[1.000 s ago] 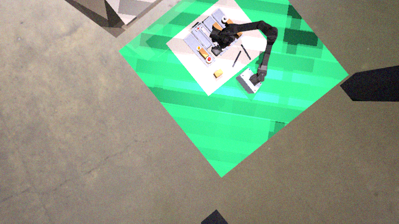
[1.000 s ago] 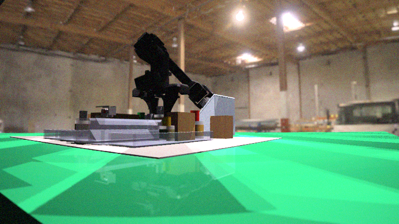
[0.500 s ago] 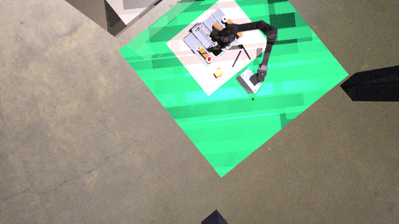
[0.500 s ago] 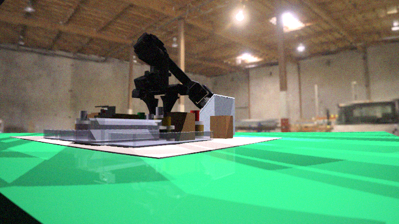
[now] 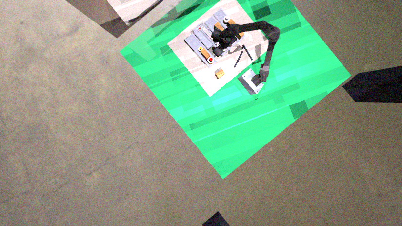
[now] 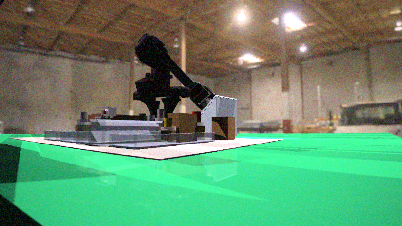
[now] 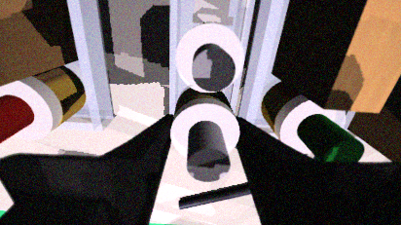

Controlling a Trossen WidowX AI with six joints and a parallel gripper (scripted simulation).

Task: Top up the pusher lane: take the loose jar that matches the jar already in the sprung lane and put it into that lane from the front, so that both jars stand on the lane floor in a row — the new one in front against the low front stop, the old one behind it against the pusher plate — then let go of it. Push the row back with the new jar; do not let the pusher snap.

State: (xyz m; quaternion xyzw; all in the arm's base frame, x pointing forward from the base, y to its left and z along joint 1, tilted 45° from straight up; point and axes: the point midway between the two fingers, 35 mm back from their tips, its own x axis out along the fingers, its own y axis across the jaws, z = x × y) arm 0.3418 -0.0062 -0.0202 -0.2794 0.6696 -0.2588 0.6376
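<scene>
Now: gripper tip 130 mm to the right of the jar. The rest, counted from my gripper tip: brown box (140 mm to the left, 130 mm behind, 20 mm below); lane rack (140 mm ahead, 30 mm to the left, 30 mm below).
</scene>
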